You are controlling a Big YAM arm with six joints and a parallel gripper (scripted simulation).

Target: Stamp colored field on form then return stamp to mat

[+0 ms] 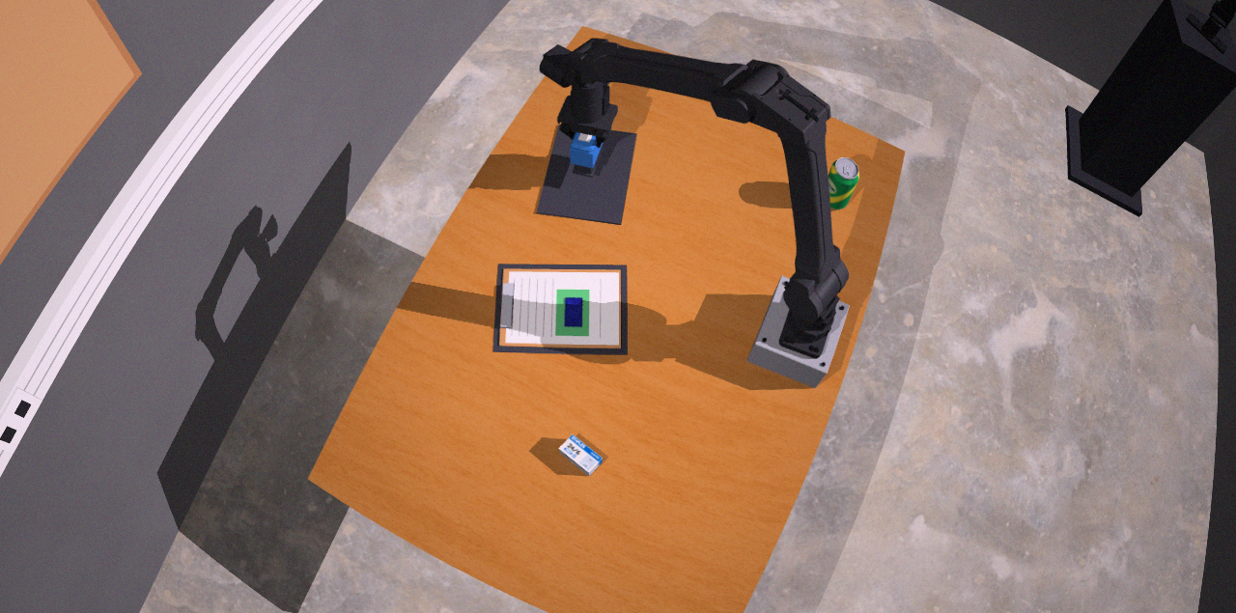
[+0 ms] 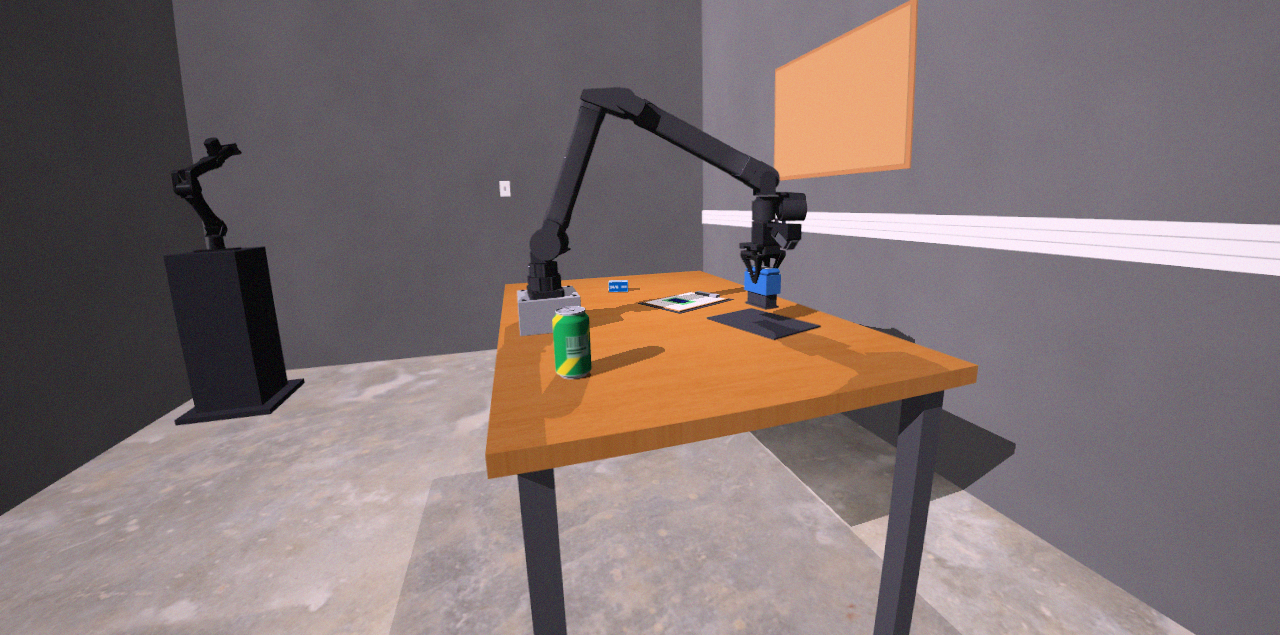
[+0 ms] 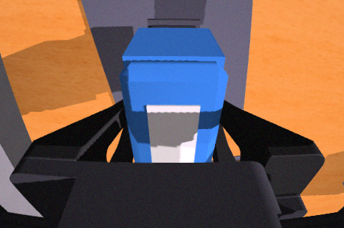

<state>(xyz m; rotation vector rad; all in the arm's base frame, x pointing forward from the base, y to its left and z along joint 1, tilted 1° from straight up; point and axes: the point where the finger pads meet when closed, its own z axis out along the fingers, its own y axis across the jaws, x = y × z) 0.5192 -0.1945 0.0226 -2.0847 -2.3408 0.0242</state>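
The blue stamp is 20 mm below my hand. From my hand the other things lie so: clipboard (310 mm to the left, 110 mm below, 60 mm behind); dark mat (110 mm below); can (510 mm behind, 160 mm to the right, 50 mm below).
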